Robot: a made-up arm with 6 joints.
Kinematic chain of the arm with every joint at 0, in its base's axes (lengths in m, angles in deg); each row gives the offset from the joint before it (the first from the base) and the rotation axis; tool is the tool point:
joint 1: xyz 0 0 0.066 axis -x
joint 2: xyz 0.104 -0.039 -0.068 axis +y
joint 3: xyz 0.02 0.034 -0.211 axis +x
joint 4: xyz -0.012 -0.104 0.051 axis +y
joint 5: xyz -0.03 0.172 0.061 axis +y
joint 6: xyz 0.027 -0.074 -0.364 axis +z
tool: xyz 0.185 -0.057 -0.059
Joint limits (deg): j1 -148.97..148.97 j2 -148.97..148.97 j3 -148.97..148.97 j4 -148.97..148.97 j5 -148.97..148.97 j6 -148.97..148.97
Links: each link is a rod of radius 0.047 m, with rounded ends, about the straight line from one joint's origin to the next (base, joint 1, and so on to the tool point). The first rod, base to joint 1, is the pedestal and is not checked.
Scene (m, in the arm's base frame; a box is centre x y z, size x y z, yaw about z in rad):
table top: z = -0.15
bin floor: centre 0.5 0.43 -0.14 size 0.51 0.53 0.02 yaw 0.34
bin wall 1: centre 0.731 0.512 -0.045 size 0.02 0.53 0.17 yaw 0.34
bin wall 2: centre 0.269 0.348 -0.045 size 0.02 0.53 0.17 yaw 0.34
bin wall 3: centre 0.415 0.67 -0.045 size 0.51 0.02 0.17 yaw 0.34
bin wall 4: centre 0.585 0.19 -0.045 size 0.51 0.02 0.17 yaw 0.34
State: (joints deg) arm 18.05 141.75 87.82 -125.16 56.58 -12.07
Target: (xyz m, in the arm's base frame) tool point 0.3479 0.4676 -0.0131
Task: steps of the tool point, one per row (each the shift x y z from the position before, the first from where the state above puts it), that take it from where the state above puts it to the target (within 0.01 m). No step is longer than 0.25 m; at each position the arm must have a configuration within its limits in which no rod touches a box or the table.
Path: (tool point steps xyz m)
1: 0.0094 0.1358 -0.0426
2: 0.0422 0.1325 -0.0134
3: 0.0673 0.1173 0.0196
4: 0.0825 0.0915 0.0525
5: 0.0867 0.0578 0.0816
6: 0.0799 0.0187 0.1031
7: 0.0641 -0.0221 0.1145
8: 0.0960 0.0158 -0.0212
9: 0.0940 0.0034 -0.0270
10: 0.0863 -0.0089 -0.0257
11: 0.0739 -0.0174 -0.0177
12: 0.0000 0.0000 -0.2193

